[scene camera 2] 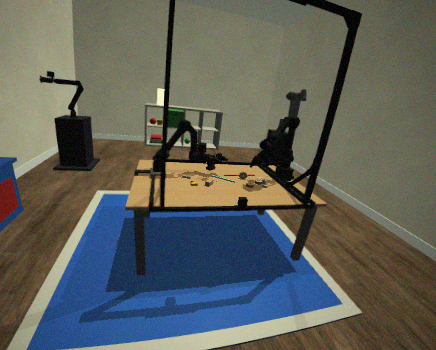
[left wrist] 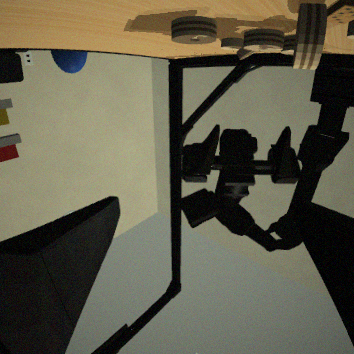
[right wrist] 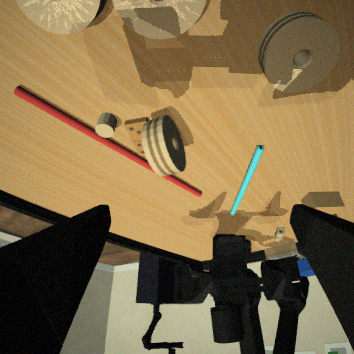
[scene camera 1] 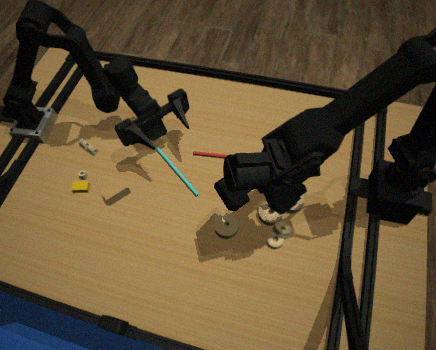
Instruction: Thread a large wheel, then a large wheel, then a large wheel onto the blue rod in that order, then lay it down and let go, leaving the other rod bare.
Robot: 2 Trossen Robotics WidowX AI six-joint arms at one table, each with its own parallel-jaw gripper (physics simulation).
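Places are measured from the left arm's base along level axes (x ahead, y left, z up), in millimetres.
Pixels of known places: left gripper, fingertip midpoint: [scene camera 2: 225,161] [left wrist: 207,206] [right wrist: 248,276] [scene camera 1: 171,137]; right gripper, fingertip midpoint: [scene camera 2: 251,165] [left wrist: 253,126] [right wrist: 201,213]; left arm's base, origin of the base link: [scene camera 2: 157,170] [right wrist: 286,258] [scene camera 1: 30,120]; right arm's base, origin of the base link: [scene camera 2: 285,167] [left wrist: 334,103] [scene camera 1: 400,182].
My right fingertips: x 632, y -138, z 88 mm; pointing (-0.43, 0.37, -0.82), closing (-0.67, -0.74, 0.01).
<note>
For each thing: its top centre in the pictures, then the offset to it from my right fingertips.
- blue rod, middle of its top: [right wrist: 243,190] [scene camera 1: 176,169] dy +53, dx -184, dz -115 mm
- red rod, middle of its top: [right wrist: 129,157] [scene camera 1: 243,157] dy +114, dx -20, dz -115 mm
- striped wheel, middle of its top: [right wrist: 164,168] [left wrist: 303,68] dy +54, dx -23, dz -68 mm
- small cylinder, middle of its top: [right wrist: 103,130] dy +90, dx +27, dz -107 mm
- perforated plate, middle of its top: [right wrist: 142,139] [left wrist: 343,15] dy +81, dx -13, dz -116 mm
- yellow block, middle of its top: [scene camera 1: 79,185] dy -31, dx -416, dz -109 mm
- brown block, middle of its top: [right wrist: 325,210] [scene camera 1: 114,189] dy -34, dx -315, dz -94 mm
The blue rod [scene camera 1: 177,171] [right wrist: 246,180] lies bare on the table. The red rod [scene camera 1: 210,154] [right wrist: 75,124] lies bare beside it. One large wheel [scene camera 1: 226,232] [right wrist: 322,55] lies flat; a second [scene camera 1: 265,217] and a third, partly hidden large wheel [scene camera 1: 298,205] lie farther right. Another striped wheel [right wrist: 162,146] [left wrist: 309,35] stands on edge by the red rod. My left gripper [scene camera 1: 171,138] is open and empty, one fingertip appearing near the blue rod's upper end. My right gripper [right wrist: 201,213] [left wrist: 253,126] is open and empty, raised above the wheels; its fingertips are hidden in scene camera 1.
Two smaller wheels [scene camera 1: 283,228] [scene camera 1: 275,242] lie near the large ones. A small cylinder [right wrist: 106,125] and a perforated plate [right wrist: 135,131] lie by the red rod. A yellow block [scene camera 1: 81,186], a brown block [scene camera 1: 117,196] and small parts [scene camera 1: 88,147] lie left. Black rails edge the table.
</note>
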